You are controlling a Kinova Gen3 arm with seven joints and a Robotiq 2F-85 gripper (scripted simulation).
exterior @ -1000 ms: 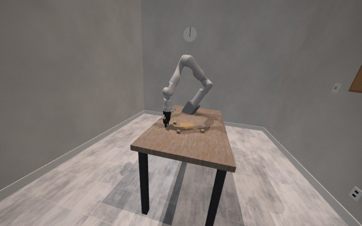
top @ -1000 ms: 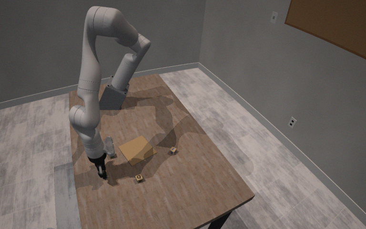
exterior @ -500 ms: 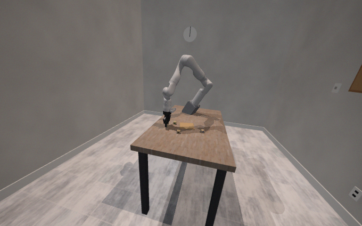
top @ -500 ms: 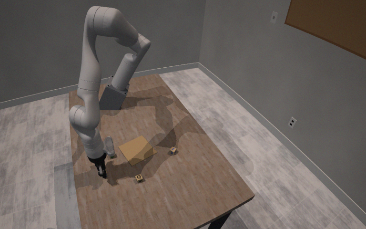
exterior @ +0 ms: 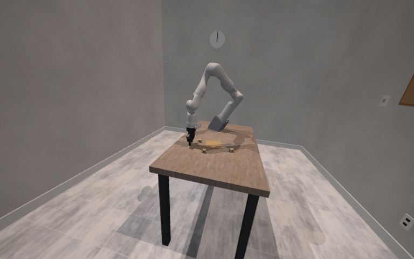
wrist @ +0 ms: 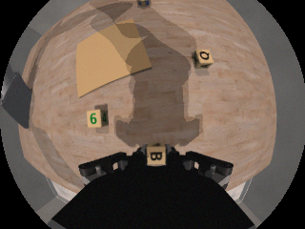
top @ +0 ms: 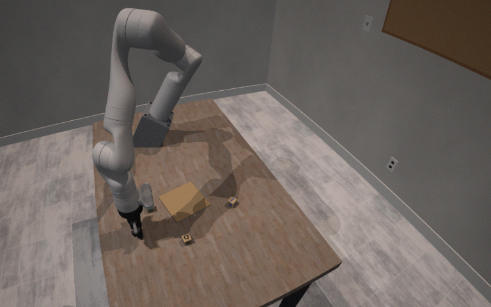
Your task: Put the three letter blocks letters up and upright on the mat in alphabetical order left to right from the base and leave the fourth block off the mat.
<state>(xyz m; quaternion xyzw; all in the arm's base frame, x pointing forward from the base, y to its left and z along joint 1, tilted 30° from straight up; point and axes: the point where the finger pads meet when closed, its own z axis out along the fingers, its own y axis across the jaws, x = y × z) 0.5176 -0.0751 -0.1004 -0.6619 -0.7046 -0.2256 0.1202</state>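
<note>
The tan mat is 110 mm behind my hand, 160 mm to the left of it and 20 mm below it. From my hand the other things lie so: block: 60 mm ahead, 150 mm to the left, 10 mm below.
</note>
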